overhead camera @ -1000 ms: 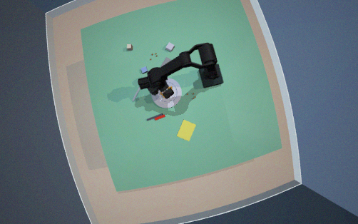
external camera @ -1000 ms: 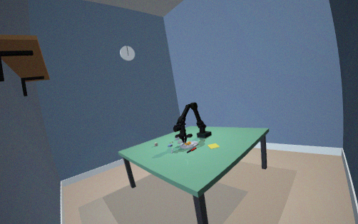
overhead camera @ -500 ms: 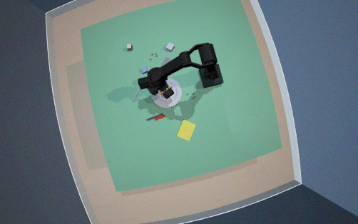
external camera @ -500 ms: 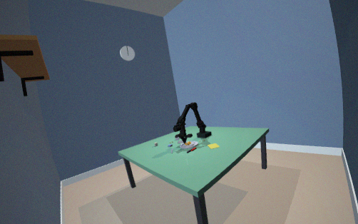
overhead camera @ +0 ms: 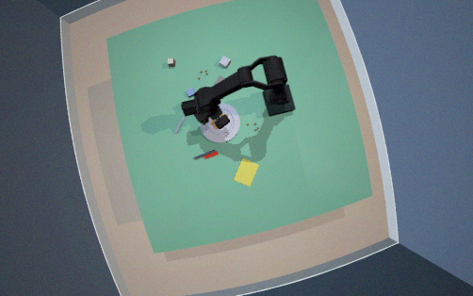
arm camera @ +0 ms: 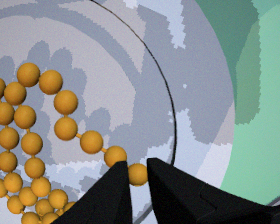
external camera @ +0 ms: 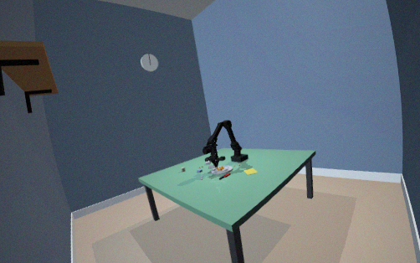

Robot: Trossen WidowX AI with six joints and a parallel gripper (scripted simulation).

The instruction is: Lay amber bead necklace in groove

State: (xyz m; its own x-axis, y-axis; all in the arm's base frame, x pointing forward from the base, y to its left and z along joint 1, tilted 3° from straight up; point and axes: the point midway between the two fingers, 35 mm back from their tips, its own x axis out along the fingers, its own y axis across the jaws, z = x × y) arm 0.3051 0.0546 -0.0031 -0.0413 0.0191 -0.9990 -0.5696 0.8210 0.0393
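My gripper tip is now 5 cm to the right of the round grey bead board, 2 cm past it and 2 cm above it. The rest, counted from my gripper tip: grey rod (18 cm ahead, 4 cm to the left, 2 cm below); then blue block (12 cm to the right, 12 cm ahead, 2 cm below); then grey plate (14 cm to the right, 4 cm behind, 2 cm below).
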